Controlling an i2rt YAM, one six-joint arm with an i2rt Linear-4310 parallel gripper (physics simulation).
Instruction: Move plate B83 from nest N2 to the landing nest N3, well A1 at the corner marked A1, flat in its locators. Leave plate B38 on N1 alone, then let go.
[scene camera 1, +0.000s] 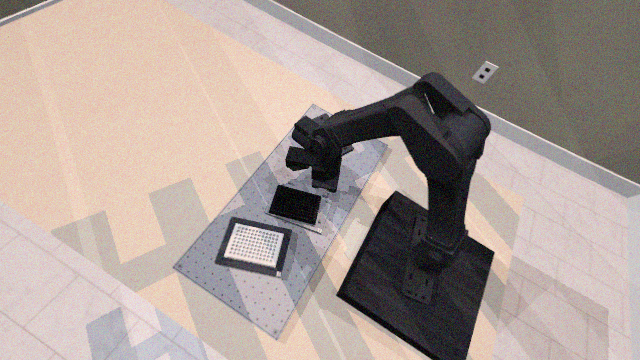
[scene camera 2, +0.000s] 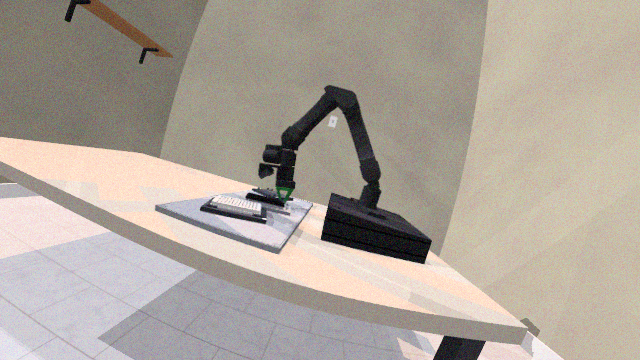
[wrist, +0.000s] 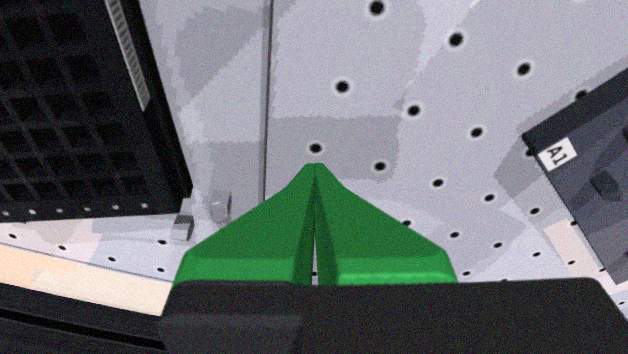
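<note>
My gripper (scene camera 2: 285, 201) (wrist: 314, 177) is shut and empty, its green fingertips together above the plate board, between the middle nest and the landing nest. In scene camera 1 its fingertips are hidden. The black plate (scene camera 1: 295, 205) (wrist: 65, 110), taken as B83, lies on the pale middle nest N2 (wrist: 232, 90); two small locators show beside its corner in the wrist view. The white plate B38 (scene camera 1: 252, 245) (scene camera 2: 235, 204) lies in the dark nest N1 (scene camera 1: 245, 265). The dark landing nest N3 (wrist: 592, 210) shows its A1 label and no plate on its visible part; the arm partly hides it in scene camera 1.
The perforated board (scene camera 1: 260, 300) (scene camera 2: 250, 237) (wrist: 450, 75) carries the nests and lies on the pale table (scene camera 1: 125, 100). The arm's black base (scene camera 1: 380, 265) (scene camera 2: 375, 240) stands beside the board. A wall shelf (scene camera 2: 125, 30) shows in scene camera 2.
</note>
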